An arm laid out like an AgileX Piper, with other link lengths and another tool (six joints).
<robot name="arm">
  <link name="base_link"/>
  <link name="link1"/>
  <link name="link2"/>
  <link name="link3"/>
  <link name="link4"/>
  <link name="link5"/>
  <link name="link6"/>
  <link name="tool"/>
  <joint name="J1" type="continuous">
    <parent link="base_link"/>
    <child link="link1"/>
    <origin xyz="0 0 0.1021"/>
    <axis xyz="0 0 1"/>
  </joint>
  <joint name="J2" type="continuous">
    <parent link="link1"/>
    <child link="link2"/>
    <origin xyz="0 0 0" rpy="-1.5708 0 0"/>
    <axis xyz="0 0 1"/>
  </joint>
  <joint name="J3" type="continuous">
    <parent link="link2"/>
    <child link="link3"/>
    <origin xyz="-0.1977 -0.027 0"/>
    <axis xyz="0 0 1"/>
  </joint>
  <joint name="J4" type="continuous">
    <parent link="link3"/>
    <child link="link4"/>
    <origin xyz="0.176 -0.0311 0" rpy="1.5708 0 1.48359"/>
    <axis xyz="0 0 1"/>
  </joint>
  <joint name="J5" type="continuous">
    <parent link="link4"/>
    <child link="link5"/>
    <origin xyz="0 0 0" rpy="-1.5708 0 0"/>
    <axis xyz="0 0 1"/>
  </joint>
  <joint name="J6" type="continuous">
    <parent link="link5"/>
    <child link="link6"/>
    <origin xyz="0 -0.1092 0" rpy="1.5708 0 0"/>
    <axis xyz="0 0 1"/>
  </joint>
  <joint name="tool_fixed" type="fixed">
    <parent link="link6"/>
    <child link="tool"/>
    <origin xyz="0.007 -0.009 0.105" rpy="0 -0.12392 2.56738"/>
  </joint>
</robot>
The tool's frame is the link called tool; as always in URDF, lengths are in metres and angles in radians. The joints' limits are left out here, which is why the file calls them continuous.
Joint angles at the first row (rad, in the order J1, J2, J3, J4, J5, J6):
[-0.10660 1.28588 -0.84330 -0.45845 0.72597 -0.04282]
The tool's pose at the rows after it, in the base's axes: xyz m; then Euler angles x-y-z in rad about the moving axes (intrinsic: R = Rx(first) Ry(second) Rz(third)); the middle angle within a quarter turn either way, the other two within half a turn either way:
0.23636, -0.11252, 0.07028, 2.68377, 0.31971, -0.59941
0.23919, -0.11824, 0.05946, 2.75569, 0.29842, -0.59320
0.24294, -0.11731, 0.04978, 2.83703, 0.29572, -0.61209
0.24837, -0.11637, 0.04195, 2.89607, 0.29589, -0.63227
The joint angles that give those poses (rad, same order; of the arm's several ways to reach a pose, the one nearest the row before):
[-0.19205 1.36578 -0.90475 -0.39164 0.73292 -0.09633]
[-0.28995 1.42854 -0.94226 -0.24585 0.70902 -0.24887]
[-0.36236 1.48000 -0.96951 -0.08984 0.69904 -0.41667]
[-0.40604 1.53355 -0.99866 0.01808 0.69654 -0.53567]

